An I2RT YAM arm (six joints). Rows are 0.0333 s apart.
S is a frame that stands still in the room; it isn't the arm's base.
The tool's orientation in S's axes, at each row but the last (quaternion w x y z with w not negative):
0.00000, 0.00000, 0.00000, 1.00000
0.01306, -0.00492, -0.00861, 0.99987
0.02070, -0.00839, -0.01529, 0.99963
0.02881, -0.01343, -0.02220, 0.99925
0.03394, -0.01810, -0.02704, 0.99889
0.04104, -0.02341, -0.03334, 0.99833
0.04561, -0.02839, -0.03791, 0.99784
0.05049, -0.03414, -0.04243, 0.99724
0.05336, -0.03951, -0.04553, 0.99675
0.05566, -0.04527, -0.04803, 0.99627
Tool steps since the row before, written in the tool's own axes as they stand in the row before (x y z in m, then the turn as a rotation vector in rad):
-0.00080, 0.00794, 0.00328, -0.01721, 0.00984, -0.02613
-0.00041, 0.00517, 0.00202, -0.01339, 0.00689, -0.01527
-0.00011, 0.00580, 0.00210, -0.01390, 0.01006, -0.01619
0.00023, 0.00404, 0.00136, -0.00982, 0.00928, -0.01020
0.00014, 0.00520, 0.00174, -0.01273, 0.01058, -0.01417
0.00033, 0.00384, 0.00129, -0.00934, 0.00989, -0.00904
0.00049, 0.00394, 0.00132, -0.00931, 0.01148, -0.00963
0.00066, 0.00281, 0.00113, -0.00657, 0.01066, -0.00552
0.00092, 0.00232, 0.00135, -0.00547, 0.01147, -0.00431
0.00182, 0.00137, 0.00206, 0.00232, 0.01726, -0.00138
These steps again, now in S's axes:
0.00080, -0.00794, 0.00328, 0.01721, -0.00984, -0.02613
0.00025, -0.00521, 0.00193, 0.01336, -0.00698, -0.01526
-0.00017, -0.00586, 0.00192, 0.01375, -0.01014, -0.01627
-0.00050, -0.00408, 0.00117, 0.00956, -0.00938, -0.01035
-0.00055, -0.00526, 0.00144, 0.01252, -0.01067, -0.01429
-0.00070, -0.00387, 0.00101, 0.00895, -0.01003, -0.00928
-0.00092, -0.00396, 0.00098, 0.00881, -0.01156, -0.00999
-0.00101, -0.00281, 0.00083, 0.00588, -0.01080, -0.00601
-0.00126, -0.00231, 0.00105, 0.00460, -0.01159, -0.00496
-0.00214, -0.00133, 0.00175, -0.00400, -0.01668, -0.00330

